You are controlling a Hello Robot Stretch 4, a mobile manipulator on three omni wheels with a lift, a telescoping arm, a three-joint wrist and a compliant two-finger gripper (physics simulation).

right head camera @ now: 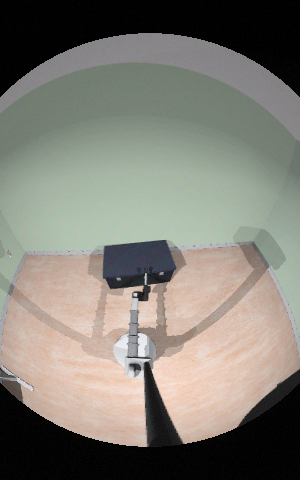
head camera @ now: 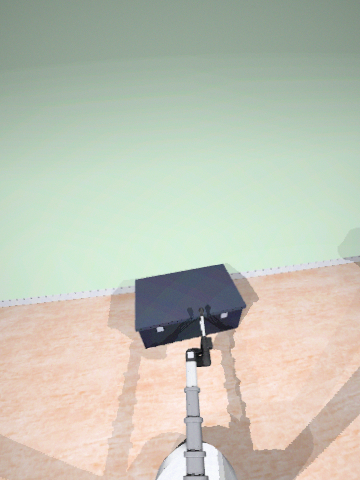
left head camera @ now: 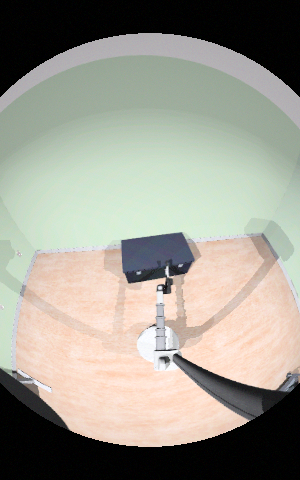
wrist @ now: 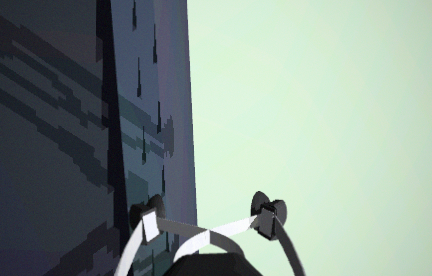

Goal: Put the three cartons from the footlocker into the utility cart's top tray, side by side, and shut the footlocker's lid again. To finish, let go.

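Places are measured from the robot's base along level axes (x left, y back, z up), in millimetres.
Pixels of known places: gripper, fingertip midpoint: [right head camera: 145,270] [head camera: 200,312] [left head camera: 165,262] [wrist: 209,208].
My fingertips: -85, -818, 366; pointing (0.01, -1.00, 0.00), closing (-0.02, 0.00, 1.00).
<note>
Behind a point stands the place of what it marks, as x, y, z.
The dark blue footlocker [head camera: 172,297] @[122, -981, 324] [left head camera: 150,250] @[77, -1015, 325] [right head camera: 132,257] @[67, -1011, 325] stands against the far wall with its lid down. In the wrist view its front [wrist: 45,165] @[-37, -822, 205] fills the left side, with a dark seam beside the lid's lighter rim [wrist: 142,110] @[10, -800, 308]. My gripper [head camera: 201,311] @[-85, -818, 365] [left head camera: 167,266] @[-85, -818, 365] [right head camera: 145,272] @[-85, -818, 365] [wrist: 209,208] @[-85, -818, 365] is open and empty, at the lid's front edge, right of the middle. In the wrist view one fingertip overlaps the lid's rim and the other stands before the wall; I cannot tell whether they touch. The cartons and the cart's top tray do not show.
The pale green wall [head camera: 180,175] @[11, -1399, 1142] rises behind the footlocker. A pale bar-like thing [left head camera: 41,382] [right head camera: 19,379] lies low at the left. Part of a grey object [left head camera: 289,383] shows at the lower right edge of the left head view. My arm [head camera: 193,405] @[-4, -291, 474] reaches over the wooden floor [head camera: 65,380] @[938, -525, -28].
</note>
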